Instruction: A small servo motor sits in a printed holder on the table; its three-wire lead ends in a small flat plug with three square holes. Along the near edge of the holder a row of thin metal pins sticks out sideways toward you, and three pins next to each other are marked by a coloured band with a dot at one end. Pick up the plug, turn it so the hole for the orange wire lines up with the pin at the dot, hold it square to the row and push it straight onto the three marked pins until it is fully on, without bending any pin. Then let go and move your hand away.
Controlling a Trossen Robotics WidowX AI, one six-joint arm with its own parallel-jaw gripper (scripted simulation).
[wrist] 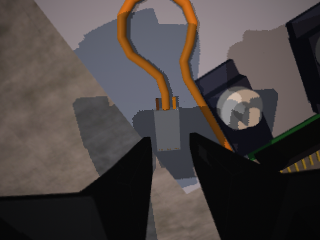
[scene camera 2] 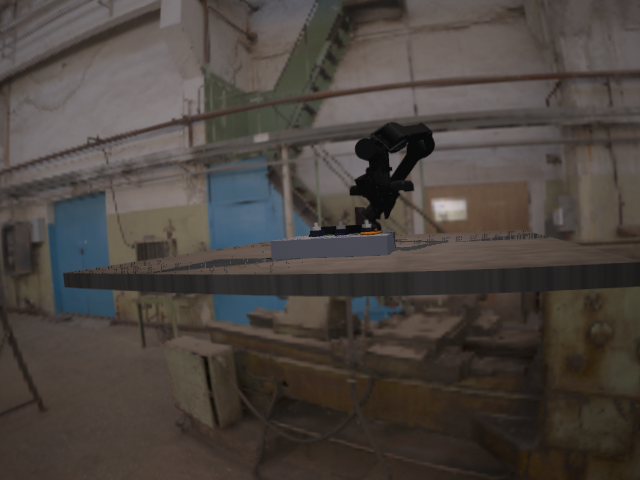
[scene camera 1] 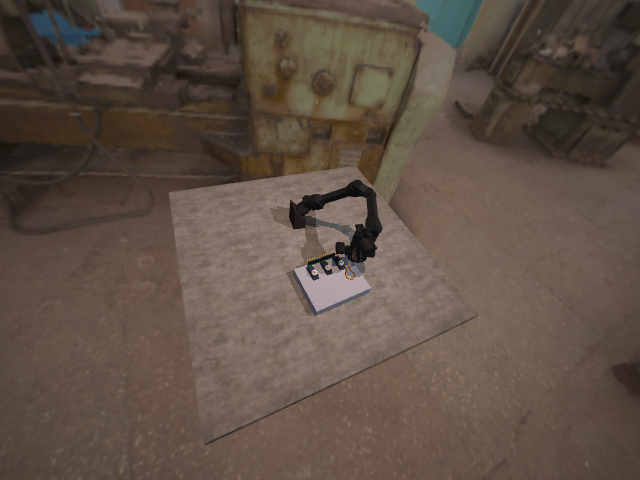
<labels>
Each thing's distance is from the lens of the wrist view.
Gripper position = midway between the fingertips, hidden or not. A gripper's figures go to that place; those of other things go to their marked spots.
gripper (wrist: 170,141): 0.11 m
grey holder (wrist: 93,38): 0.14 m
</labels>
